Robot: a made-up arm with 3 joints. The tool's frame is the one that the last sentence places.
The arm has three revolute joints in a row. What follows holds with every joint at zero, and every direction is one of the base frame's. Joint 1 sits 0.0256 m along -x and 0.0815 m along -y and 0.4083 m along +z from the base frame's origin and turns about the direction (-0.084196, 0.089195, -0.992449). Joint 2 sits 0.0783 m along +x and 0.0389 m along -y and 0.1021 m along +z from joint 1 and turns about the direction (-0.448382, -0.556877, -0.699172). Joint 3 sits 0.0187 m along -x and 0.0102 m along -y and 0.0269 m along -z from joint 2 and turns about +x. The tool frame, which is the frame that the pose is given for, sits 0.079 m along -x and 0.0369 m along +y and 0.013 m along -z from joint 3; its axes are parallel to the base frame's.
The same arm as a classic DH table. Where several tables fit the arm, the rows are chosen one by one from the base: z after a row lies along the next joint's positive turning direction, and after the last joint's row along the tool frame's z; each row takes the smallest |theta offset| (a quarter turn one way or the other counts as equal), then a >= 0, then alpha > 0; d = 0 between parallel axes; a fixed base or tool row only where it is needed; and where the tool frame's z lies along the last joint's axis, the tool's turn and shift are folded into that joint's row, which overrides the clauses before.
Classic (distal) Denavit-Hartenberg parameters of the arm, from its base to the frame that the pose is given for. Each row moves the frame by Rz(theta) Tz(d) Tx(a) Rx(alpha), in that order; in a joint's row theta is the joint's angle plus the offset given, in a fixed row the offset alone. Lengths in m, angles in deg.
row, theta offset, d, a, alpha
base (fixed), 43.35, 0.071, -0.0746, -172.95
joint 1, 75.57, -0.44, 0.0743, -47
joint 2, 70.19, 0.0141, -0.0088, 116.64
joint 3, 38.54, -0.084, -0.0369, 90
tool (fixed), 90, -0.013, 0, 0

